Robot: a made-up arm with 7 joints.
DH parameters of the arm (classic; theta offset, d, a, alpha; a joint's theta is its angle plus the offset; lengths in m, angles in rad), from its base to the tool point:
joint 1: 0 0.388 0 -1.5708
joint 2: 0 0 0 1.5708
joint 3: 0 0.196 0.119 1.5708
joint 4: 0 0 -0.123 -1.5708
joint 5: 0 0.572 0 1.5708
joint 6: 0 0 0.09 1.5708
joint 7: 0 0 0 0
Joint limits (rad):
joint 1: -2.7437..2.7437
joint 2: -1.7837..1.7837
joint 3: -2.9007..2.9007
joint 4: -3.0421..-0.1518
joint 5: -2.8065..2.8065
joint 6: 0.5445..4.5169
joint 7: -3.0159..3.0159
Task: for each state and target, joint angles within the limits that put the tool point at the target. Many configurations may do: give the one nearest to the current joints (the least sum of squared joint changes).
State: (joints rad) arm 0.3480 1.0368 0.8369 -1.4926 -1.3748 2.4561 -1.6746
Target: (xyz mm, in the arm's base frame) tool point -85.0 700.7 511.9
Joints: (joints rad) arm 0.1303 1.0656 1.5949 -1.9964 -1.5510 2.9369 -1.6746
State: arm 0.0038 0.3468 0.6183 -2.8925 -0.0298 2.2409 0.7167
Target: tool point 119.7 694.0 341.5
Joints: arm 0.4798 -0.1975 0.9345 -2.3764 -0.0589 2.3999 0.7167
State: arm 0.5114 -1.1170 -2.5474 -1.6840 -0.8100 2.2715 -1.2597
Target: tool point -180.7 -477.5 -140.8
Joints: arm 0.3650 -0.9473 -2.6633 -2.1832 -0.8714 2.3831 -1.2597
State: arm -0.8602 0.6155 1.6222 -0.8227 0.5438 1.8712 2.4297
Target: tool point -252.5 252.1 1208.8
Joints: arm -0.0696 -0.1648 2.1180 -0.4341 0.4866 1.8057 2.4297
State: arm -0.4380 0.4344 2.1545 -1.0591 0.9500 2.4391 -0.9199
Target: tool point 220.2 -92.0 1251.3
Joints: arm -0.9645 0.6702 2.9007 -0.6685 0.8075 2.1296 -0.9199
